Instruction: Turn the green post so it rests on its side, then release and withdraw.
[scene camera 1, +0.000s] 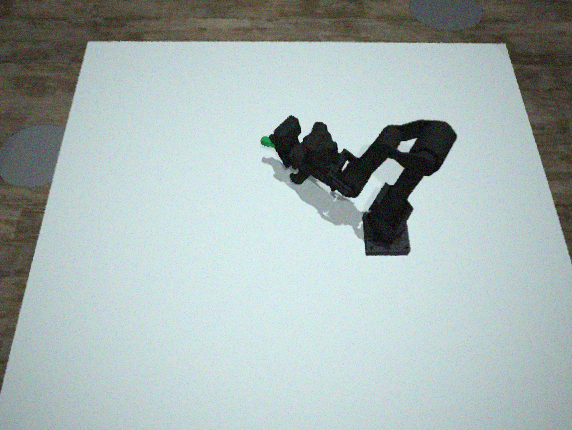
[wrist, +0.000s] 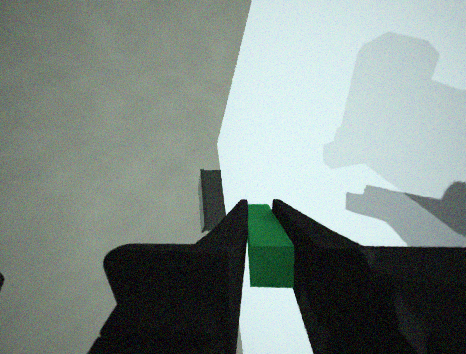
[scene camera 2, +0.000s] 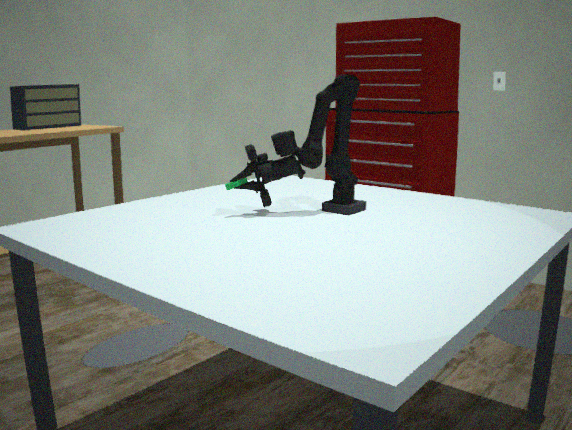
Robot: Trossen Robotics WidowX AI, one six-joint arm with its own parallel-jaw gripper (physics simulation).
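The green post point(scene camera 1: 266, 141) point(scene camera 2: 233, 185) point(wrist: 271, 266) is held between the two black fingers of my gripper point(scene camera 1: 274, 142) point(scene camera 2: 240, 183) point(wrist: 259, 205). In the scene camera 2 view the post lies nearly level, its outer end tilted a little down, and it is above the table, apart from the shadow below. The gripper is shut on the post and points outward with a slight downward slope. In the scene camera 1 view most of the post is hidden behind the fingers.
The white table point(scene camera 1: 200, 300) point(scene camera 2: 280, 260) carries the arm's base point(scene camera 1: 387, 245) point(scene camera 2: 344, 206), which stands to the right of the gripper. A red cabinet point(scene camera 2: 395, 65) and a wooden side table point(scene camera 2: 100, 131) with a small drawer unit point(scene camera 2: 19, 107) stand beyond the table.
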